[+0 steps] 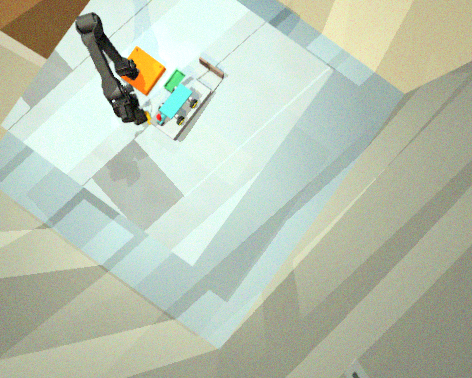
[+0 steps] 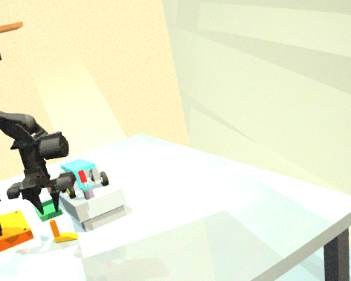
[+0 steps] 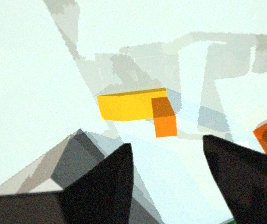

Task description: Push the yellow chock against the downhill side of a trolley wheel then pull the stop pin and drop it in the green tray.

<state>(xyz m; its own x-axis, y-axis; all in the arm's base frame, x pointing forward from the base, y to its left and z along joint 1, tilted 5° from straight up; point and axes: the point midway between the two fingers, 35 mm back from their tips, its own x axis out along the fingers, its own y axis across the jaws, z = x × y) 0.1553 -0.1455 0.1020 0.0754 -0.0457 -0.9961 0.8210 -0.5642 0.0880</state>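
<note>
My gripper tip is 20 mm short of the yellow chock, 10 mm to the left of it and 70 mm above it. From my gripper tip the other things lie so: grey ramp: 160 mm ahead, 120 mm to the left, 40 mm below; then red-headed stop pin: 120 mm ahead, 40 mm above; then cyan trolley: 160 mm ahead, 110 mm to the left, 20 mm above.
</note>
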